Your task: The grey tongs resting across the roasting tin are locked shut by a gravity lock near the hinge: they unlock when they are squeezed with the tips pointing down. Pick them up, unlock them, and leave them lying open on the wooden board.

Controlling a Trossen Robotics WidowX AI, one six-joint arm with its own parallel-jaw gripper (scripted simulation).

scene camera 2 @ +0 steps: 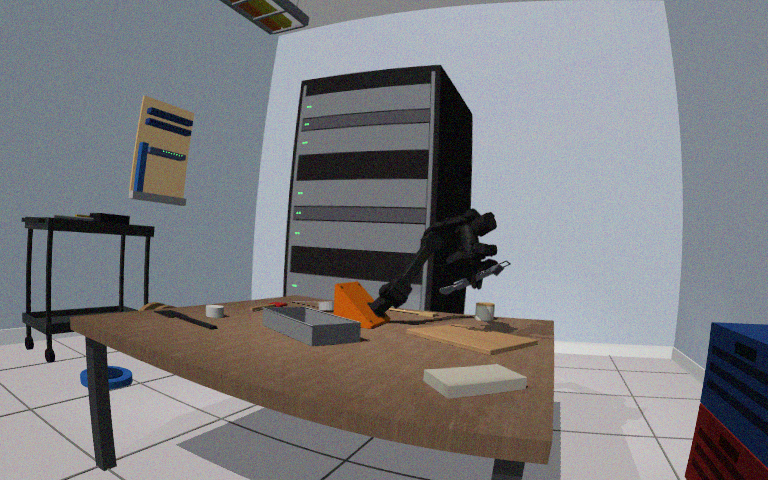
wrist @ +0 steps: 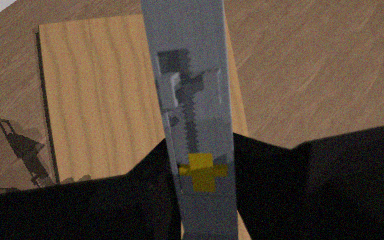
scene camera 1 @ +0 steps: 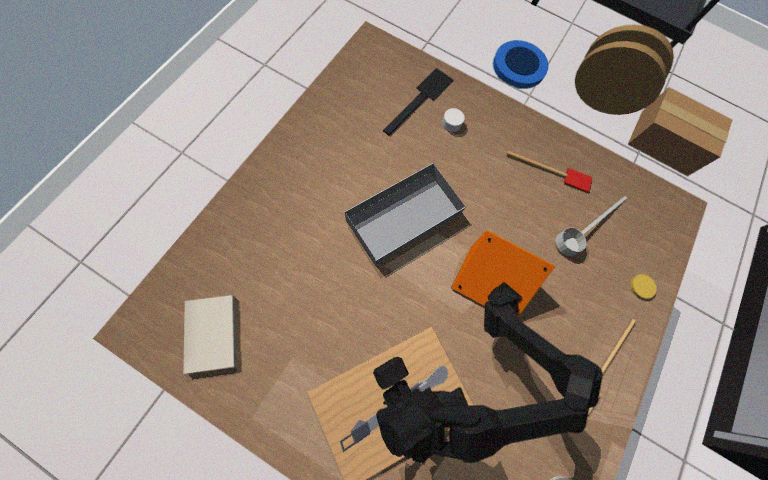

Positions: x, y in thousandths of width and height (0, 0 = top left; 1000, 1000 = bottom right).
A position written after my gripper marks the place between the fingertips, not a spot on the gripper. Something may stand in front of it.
I see my gripper (scene camera 1: 505, 847), a block (scene camera 1: 274, 714), a yellow lock piece (wrist: 525, 702) and a wooden board (wrist: 272, 477).
The block is seen too in scene camera 2 (scene camera 2: 593, 797). My gripper shows as well in scene camera 2 (scene camera 2: 622, 601) and in the wrist view (wrist: 504, 581). The wrist view misses the block: it is out of frame.
